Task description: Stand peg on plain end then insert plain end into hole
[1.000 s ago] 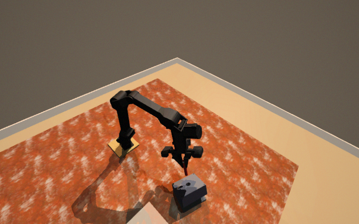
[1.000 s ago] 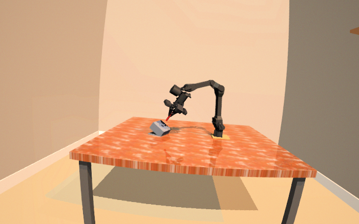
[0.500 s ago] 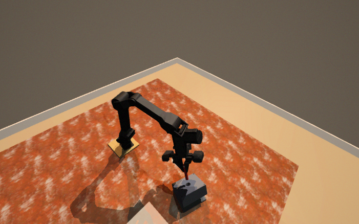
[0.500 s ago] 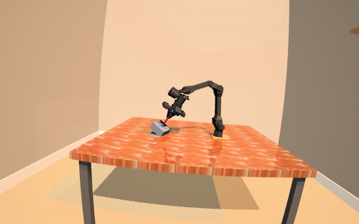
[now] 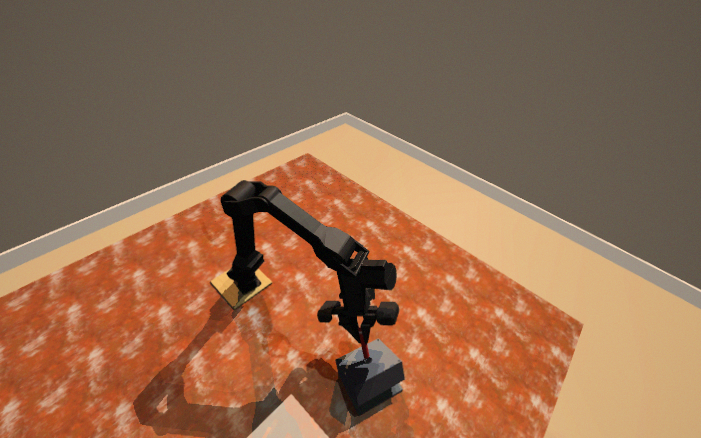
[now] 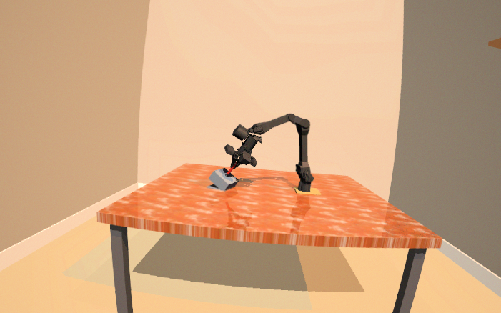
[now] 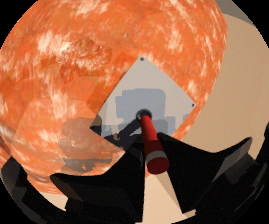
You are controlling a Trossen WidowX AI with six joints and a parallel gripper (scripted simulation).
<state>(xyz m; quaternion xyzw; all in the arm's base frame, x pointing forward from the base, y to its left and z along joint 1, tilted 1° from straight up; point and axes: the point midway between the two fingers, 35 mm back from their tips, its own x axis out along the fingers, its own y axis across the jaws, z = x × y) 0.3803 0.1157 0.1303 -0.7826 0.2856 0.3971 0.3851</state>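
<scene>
The sloped panel is 4 cm ahead of my gripper tip, 1 cm to the right of it and 7 cm below it. Round my gripper tip: red peg (1 cm behind, 1 cm above).
</scene>
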